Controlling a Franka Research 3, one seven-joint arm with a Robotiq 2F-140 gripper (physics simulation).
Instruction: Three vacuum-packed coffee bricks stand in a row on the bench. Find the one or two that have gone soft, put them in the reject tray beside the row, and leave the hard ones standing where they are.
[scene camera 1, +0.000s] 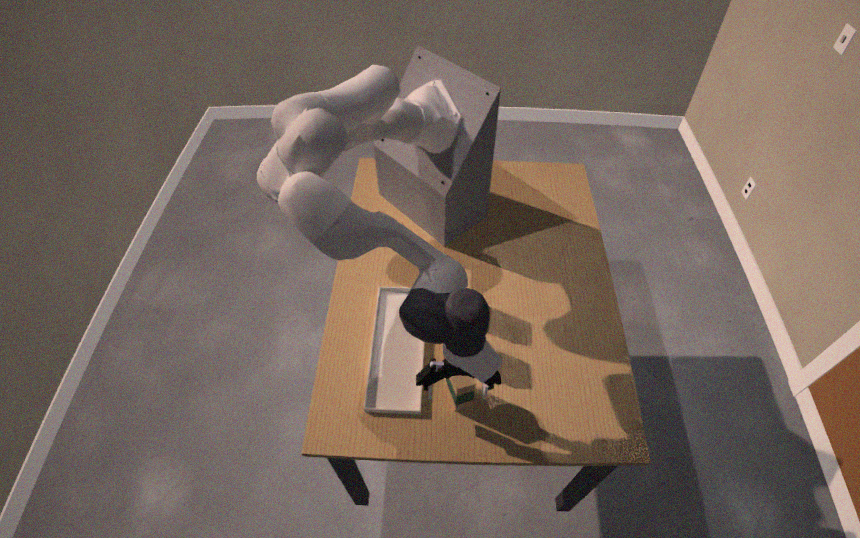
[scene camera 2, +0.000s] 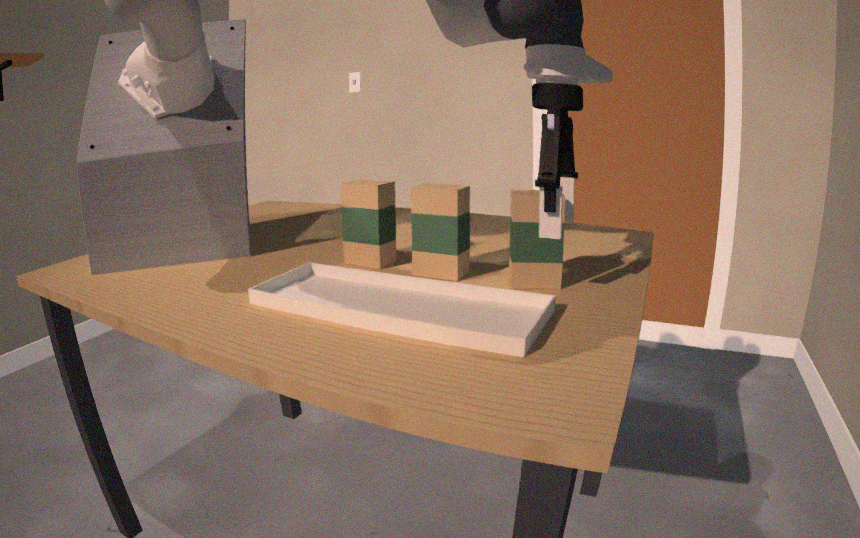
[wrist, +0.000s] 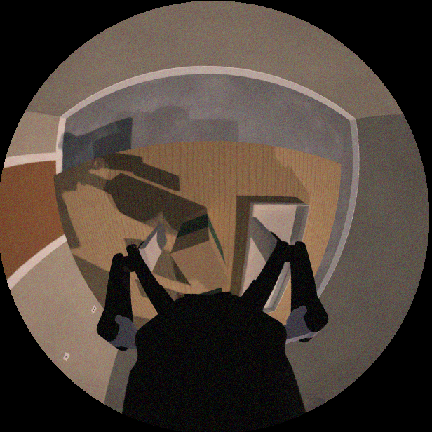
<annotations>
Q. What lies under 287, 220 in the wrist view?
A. A white reject tray.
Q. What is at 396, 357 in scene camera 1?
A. A white reject tray.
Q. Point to the gripper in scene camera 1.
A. At 456, 394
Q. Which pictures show the white reject tray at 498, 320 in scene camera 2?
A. Scene camera 1, scene camera 2 and the wrist view: all of them.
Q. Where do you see the gripper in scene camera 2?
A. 557, 228
</annotations>
